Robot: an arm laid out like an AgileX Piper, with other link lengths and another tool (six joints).
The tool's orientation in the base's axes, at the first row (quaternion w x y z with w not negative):
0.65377, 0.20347, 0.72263, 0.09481
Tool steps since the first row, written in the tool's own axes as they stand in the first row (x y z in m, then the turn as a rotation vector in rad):
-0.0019, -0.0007, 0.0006, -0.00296, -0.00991, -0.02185
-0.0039, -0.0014, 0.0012, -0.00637, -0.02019, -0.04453
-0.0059, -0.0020, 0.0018, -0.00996, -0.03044, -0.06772
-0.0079, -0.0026, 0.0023, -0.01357, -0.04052, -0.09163
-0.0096, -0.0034, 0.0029, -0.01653, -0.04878, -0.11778
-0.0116, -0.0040, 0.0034, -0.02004, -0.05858, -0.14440
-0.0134, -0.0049, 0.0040, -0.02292, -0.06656, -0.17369
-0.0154, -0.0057, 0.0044, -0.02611, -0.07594, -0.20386
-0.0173, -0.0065, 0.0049, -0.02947, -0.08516, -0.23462
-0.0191, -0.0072, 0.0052, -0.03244, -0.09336, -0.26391
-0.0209, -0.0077, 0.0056, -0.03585, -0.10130, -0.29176
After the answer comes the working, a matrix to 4 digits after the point.
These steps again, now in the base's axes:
0.0006, -0.0015, 0.0014, -0.02299, -0.00733, 0.00147
0.0012, -0.0030, 0.0028, -0.04683, -0.01507, 0.00330
0.0018, -0.0045, 0.0043, -0.07116, -0.02280, 0.00537
0.0023, -0.0059, 0.0058, -0.09616, -0.03029, 0.00762
0.0029, -0.0074, 0.0070, -0.12310, -0.03558, 0.01030
0.0034, -0.0089, 0.0085, -0.15072, -0.04242, 0.01292
0.0039, -0.0105, 0.0097, -0.18071, -0.04702, 0.01604
0.0043, -0.0121, 0.0111, -0.21178, -0.05290, 0.01898
0.0048, -0.0137, 0.0124, -0.24339, -0.05863, 0.02222
0.0051, -0.0151, 0.0137, -0.27340, -0.06346, 0.02534
0.0055, -0.0164, 0.0151, -0.30193, -0.06843, 0.02877

The tool's axes in the first row as the columns of a matrix, in the base's axes (rounded; the answer above uses it unrounded):
-0.0624, 0.1701, 0.9835
0.4180, 0.8992, -0.1290
-0.9063, 0.4031, -0.1272

